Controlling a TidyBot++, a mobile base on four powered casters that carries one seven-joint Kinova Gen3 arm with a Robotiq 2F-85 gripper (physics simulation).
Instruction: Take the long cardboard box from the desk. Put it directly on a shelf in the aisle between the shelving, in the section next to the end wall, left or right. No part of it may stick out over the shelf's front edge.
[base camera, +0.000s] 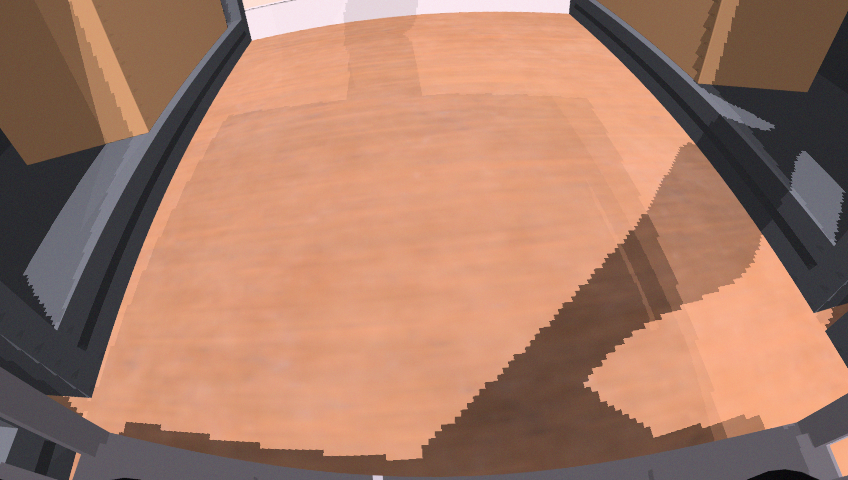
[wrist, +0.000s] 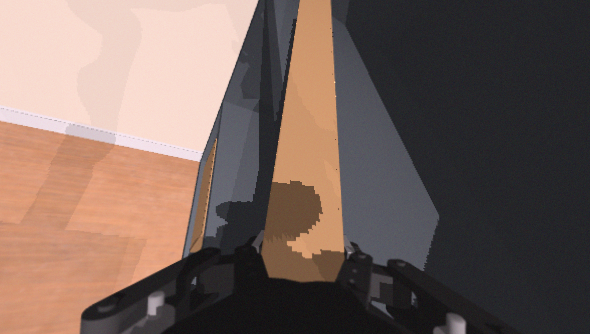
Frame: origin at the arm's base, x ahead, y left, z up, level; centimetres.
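Seen in the pictures: gripper, fingertip midpoint: (wrist: 302, 245).
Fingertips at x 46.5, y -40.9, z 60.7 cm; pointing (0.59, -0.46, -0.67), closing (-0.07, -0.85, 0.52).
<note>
A point is followed by its place in that frame.
The long cardboard box (wrist: 311, 125) @[x 55.4, y -39.6, z 64.7 cm] runs up and away from my gripper (wrist: 302, 245) @[x 46.5, y -40.9, z 60.7 cm] in the wrist view. The gripper is shut on its near end, one finger on each side. The box's far end is cut off by the top of the view. Dark grey surfaces of the right shelving (wrist: 377, 150) @[x 63.9, y -56.6, z 59.4 cm] (base camera: 723, 142) @[x 55.4, y -40.6, z -35.1 cm] show on both sides of the box in the wrist view. I cannot tell whether the box touches a shelf. The gripper and the held box do not show in the base view.
The left shelving (base camera: 160, 184) @[x 52.4, y 41.1, z -37.9 cm] lines the aisle's other side. Cardboard boxes stand low in the left unit (base camera: 119, 65) @[x 58.1, y 43.7, z -20.3 cm] and the right unit (base camera: 767, 44) @[x 68.7, y -54.0, z -23.6 cm]; one (wrist: 204, 205) @[x 79.9, y -40.0, z -9.7 cm] also shows in the wrist view. The end wall (wrist: 165, 55) @[x 118.8, y -11.6, z 19.8 cm] has a white baseboard (wrist: 155, 146) @[x 117.4, y -11.3, z -33.9 cm] (base camera: 297, 22) @[x 112.7, y 34.6, z -37.3 cm].
</note>
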